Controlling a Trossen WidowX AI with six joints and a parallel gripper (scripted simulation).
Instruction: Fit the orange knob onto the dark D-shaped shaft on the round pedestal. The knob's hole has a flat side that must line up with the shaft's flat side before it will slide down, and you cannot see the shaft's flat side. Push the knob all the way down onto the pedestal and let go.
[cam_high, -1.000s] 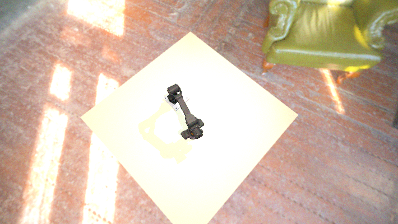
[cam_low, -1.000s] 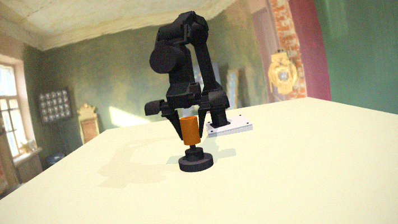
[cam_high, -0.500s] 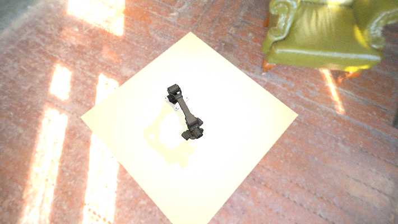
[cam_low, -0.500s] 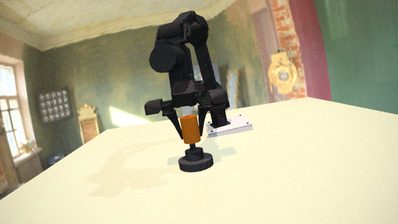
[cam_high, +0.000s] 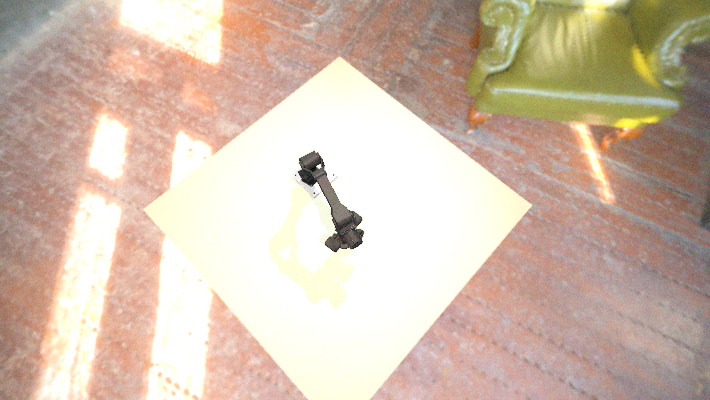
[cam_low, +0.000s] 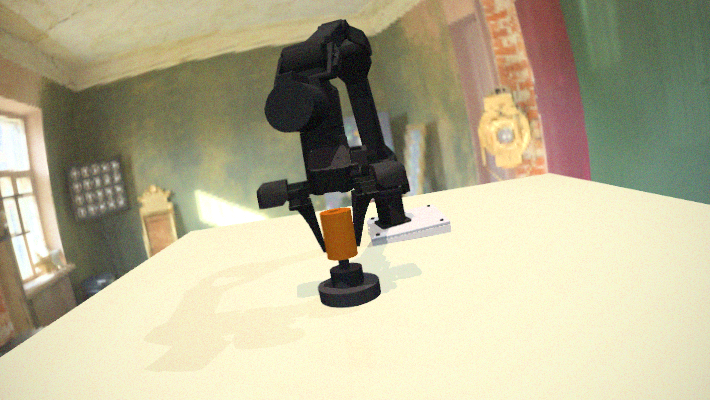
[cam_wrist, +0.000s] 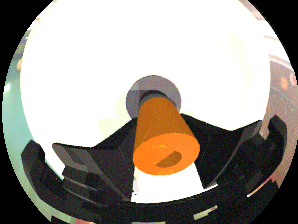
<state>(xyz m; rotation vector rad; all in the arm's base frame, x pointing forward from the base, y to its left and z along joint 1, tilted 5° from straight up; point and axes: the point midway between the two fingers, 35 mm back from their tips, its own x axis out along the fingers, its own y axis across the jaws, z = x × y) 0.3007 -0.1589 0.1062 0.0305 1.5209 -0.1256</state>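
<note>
The orange knob is 2 cm above my gripper tip. From my gripper tip the other things lie so: dark pedestal (4 cm below).
</note>
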